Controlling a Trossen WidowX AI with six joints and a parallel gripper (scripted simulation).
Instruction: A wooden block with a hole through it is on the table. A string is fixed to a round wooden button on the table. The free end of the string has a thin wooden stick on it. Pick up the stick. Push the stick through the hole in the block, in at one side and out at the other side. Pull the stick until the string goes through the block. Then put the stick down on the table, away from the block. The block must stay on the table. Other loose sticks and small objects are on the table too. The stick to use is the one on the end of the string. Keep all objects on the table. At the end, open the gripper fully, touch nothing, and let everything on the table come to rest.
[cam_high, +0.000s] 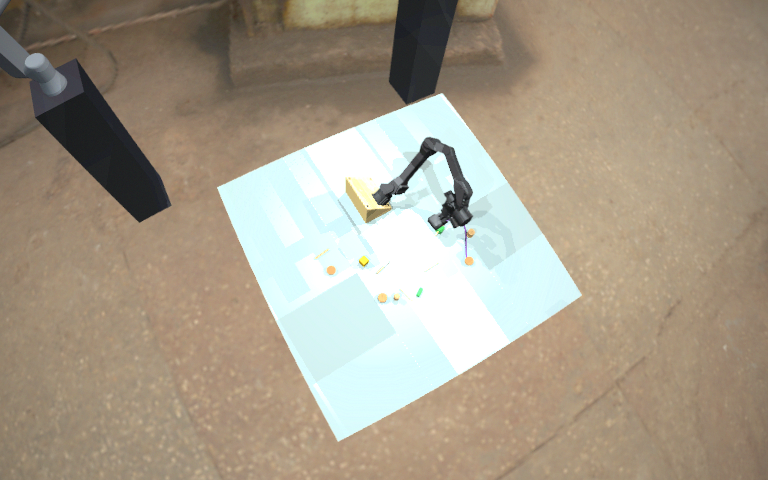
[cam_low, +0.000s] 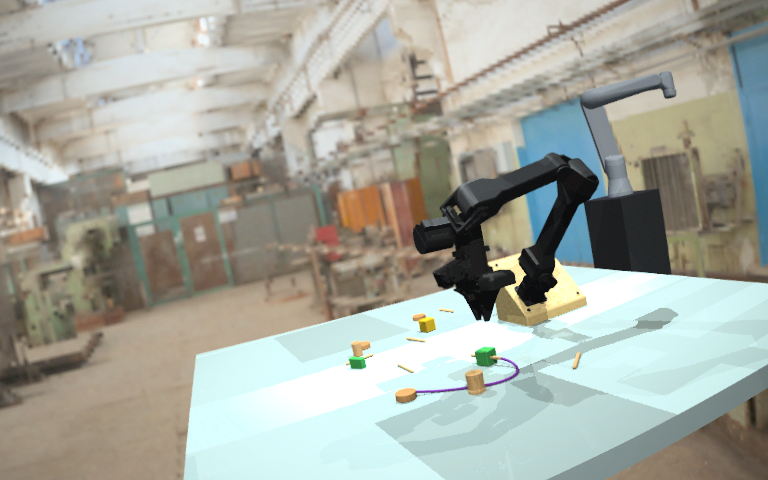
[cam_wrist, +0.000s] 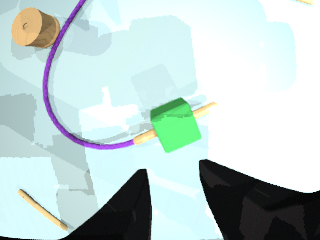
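Right now my gripper tip is 10 mm to the left of the green cube and 80 mm above it. From my gripper tip the other things lie so: thin wooden stick 80 mm below; then round wooden button 200 mm ahead, 30 mm to the left, 90 mm below; then yellow cube 40 mm behind, 390 mm to the right, 80 mm below.
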